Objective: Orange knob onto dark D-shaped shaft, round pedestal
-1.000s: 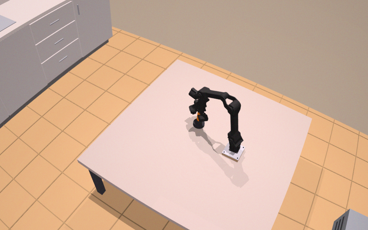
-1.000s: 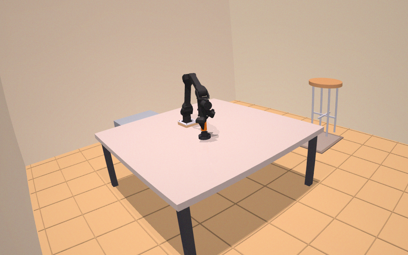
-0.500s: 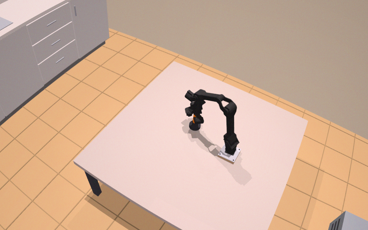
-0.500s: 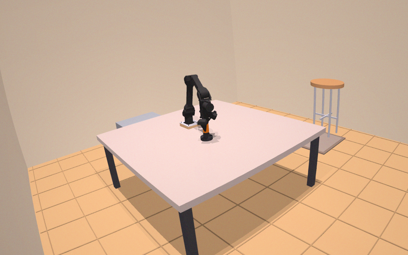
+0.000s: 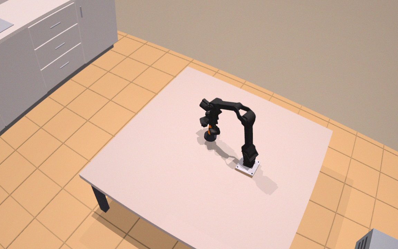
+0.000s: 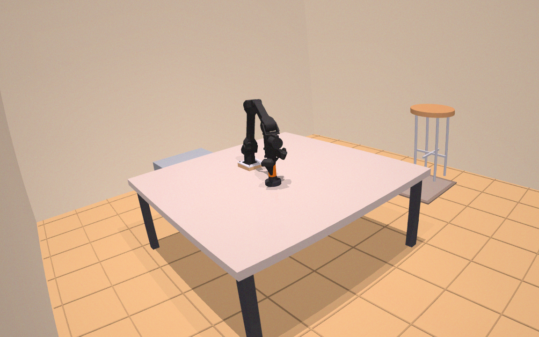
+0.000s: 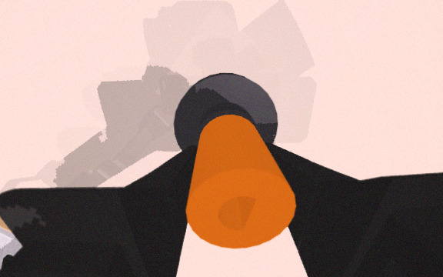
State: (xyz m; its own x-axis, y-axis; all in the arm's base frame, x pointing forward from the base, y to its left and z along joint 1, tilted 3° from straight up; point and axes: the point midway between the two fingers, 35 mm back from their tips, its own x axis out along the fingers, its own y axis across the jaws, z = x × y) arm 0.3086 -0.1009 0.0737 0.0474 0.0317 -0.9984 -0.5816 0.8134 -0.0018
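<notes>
Now: the orange knob 20 mm above my gripper tip. Round my gripper tip: pedestal 30 mm below.
</notes>
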